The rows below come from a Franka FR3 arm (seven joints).
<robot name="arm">
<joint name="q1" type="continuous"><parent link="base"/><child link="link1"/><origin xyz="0 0 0.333" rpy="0 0 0"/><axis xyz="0 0 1"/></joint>
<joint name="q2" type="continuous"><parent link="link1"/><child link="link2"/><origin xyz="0 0 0" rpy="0 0 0"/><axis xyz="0 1 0"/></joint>
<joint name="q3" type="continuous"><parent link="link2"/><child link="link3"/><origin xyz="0 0 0.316" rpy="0 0 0"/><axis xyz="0 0 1"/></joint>
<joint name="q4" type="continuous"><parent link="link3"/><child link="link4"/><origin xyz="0.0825 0 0" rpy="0 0 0"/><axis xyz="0 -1 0"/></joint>
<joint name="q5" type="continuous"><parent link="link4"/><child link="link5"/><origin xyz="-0.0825 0 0.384" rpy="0 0 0"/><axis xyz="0 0 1"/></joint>
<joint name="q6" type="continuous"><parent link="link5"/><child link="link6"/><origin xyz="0 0 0" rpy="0 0 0"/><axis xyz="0 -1 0"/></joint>
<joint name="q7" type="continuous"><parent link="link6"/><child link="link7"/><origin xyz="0.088 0 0" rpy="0 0 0"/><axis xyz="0 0 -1"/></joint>
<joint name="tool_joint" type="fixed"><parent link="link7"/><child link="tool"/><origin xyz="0 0 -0.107" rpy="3.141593 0 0"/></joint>
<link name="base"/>
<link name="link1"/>
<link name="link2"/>
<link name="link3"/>
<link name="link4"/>
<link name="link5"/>
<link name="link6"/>
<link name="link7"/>
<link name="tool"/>
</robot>
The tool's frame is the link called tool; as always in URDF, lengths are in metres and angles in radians. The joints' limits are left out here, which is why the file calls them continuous.
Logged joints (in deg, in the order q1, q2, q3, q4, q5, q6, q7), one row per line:
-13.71 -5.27 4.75 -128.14 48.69 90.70 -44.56
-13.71 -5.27 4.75 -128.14 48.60 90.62 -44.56
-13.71 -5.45 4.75 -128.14 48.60 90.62 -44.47
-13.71 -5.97 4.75 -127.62 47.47 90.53 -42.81
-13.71 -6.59 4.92 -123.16 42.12 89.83 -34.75
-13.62 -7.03 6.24 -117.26 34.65 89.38 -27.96
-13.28 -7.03 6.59 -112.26 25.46 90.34 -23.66
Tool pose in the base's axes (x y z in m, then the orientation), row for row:
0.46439 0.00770 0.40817 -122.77 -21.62 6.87
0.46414 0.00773 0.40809 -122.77 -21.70 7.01
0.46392 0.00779 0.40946 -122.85 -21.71 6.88
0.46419 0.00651 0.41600 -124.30 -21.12 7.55
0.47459 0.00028 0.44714 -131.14 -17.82 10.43
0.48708 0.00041 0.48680 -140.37 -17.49 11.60
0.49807 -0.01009 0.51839 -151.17 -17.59 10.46
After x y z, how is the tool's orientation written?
As a rotation vector, in degrees.
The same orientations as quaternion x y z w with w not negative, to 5 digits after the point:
-0.87164 -0.15350 0.04878 0.46292
-0.87158 -0.15405 0.04977 0.46276
-0.87193 -0.15409 0.04883 0.46219
-0.87804 -0.14919 0.05333 0.45160
-0.90506 -0.12298 0.07198 0.40070
-0.93493 -0.11649 0.07726 0.32614
-0.96266 -0.11201 0.06661 0.23727

